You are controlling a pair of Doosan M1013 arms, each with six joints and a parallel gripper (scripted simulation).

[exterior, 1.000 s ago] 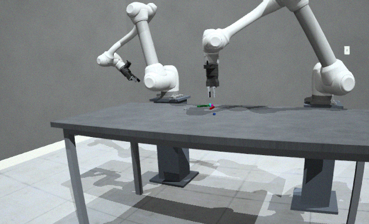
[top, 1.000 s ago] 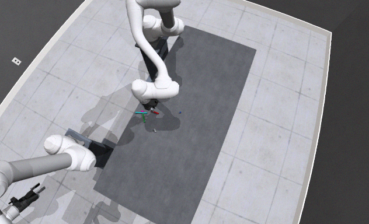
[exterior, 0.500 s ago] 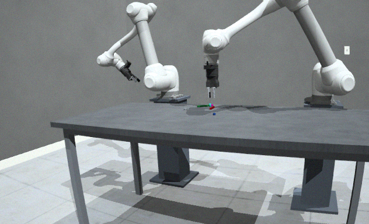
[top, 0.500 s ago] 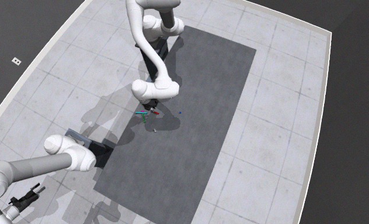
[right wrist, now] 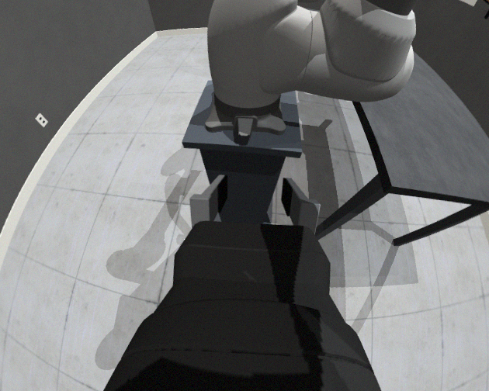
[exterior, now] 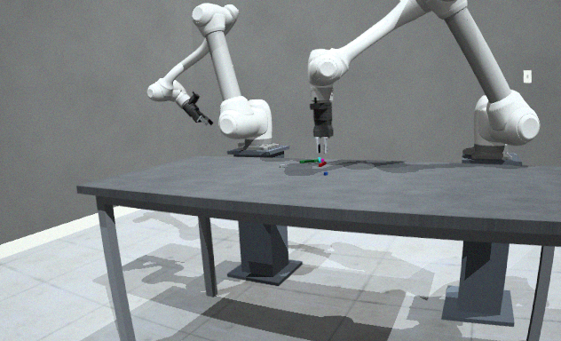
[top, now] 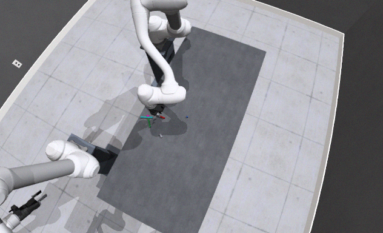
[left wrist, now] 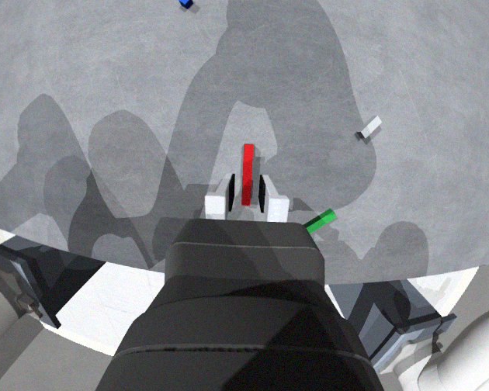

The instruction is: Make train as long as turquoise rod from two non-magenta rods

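Observation:
Right now my left hand is 6 cm above the red rod. From my left hand the other things lie so: magenta rod: 10 cm behind, 6 cm below, 5 cm to the right; green rod: 9 cm to the right, 6 cm below, 6 cm behind; turquoise rod: 10 cm behind, 6 cm to the right, 6 cm below.

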